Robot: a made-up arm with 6 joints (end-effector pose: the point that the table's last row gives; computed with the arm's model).
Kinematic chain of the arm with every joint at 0, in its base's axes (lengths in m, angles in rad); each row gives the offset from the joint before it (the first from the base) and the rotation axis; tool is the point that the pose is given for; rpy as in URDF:
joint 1: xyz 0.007 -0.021 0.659 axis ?
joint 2: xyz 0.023 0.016 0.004 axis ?
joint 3: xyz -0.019 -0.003 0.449 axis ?
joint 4: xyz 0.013 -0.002 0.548 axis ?
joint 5: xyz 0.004 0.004 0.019 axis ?
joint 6: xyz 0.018 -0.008 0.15 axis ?
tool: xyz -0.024 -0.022 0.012 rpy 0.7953 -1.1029 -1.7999
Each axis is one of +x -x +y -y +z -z.
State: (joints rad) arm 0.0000 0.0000 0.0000 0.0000 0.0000 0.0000
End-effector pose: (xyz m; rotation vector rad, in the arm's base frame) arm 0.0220 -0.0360 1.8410 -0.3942 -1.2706 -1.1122
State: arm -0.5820 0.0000 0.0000 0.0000 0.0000 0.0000
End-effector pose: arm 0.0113 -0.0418 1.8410 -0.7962 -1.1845 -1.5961
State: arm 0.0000 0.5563 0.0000 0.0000 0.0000 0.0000
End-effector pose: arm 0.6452 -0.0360 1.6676 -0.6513 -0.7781 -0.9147
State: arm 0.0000 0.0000 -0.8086 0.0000 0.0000 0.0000
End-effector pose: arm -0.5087 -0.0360 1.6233 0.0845 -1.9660 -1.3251
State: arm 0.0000 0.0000 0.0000 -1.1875 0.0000 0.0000
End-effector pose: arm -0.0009 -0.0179 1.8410 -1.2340 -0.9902 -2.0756
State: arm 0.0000 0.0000 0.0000 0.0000 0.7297 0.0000
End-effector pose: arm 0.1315 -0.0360 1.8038 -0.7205 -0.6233 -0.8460
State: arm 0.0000 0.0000 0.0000 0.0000 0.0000 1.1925
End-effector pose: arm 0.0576 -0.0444 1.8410 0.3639 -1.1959 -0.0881
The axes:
joint 1: +z
joint 2: +y
joint 3: +y
joint 4: +z
joint 5: +y
joint 6: +z

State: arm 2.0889 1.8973 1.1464 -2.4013 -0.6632 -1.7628
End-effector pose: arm -0.2528 0.3186 -0.1646 -1.5747 1.8720 0.0721
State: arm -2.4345 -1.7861 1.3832 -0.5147 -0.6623 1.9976
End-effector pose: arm 0.5838 0.4391 1.1969 -1.9462 -0.8203 -0.9711
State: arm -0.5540 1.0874 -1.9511 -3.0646 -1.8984 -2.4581
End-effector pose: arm 0.1024 -0.0860 1.3673 -0.3274 -0.1986 -0.9441
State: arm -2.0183 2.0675 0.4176 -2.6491 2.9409 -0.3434
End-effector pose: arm -0.2962 -0.6596 0.1632 -0.5992 -1.3514 -0.5068
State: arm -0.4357 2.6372 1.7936 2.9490 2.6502 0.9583
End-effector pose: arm -0.0860 0.0866 0.1259 -2.9883 0.0729 -0.2666
